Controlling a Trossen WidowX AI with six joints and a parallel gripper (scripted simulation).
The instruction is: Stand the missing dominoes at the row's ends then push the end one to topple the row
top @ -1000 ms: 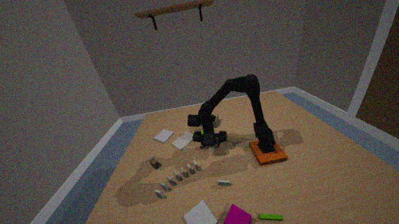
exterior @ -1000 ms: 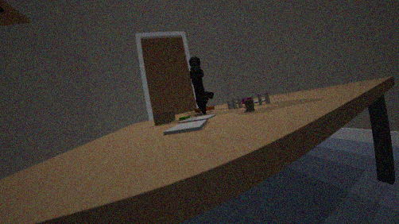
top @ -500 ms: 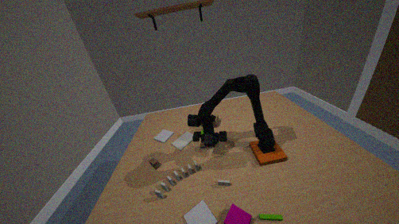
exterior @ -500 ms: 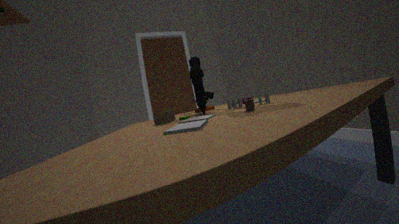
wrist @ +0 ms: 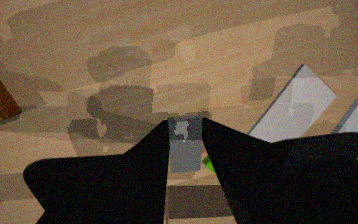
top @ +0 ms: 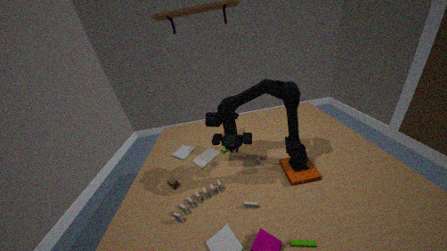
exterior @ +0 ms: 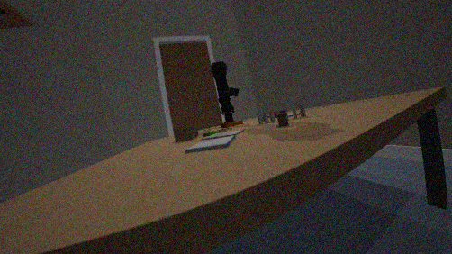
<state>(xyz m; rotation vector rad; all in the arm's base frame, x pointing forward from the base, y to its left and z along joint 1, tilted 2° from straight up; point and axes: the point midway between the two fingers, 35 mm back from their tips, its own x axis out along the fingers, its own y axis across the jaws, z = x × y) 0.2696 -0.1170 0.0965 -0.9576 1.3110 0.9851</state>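
Right now my gripper tip is 4 cm short of the green block, 13 cm to the left of it and 8 cm above it. Round my gripper tip: brown box (4 cm behind, 22 cm to the right, 6 cm below); then brown cube (32 cm ahead, 5 cm to the left, 7 cm below); then white sheet (16 cm ahead, 10 cm to the right, 8 cm below).
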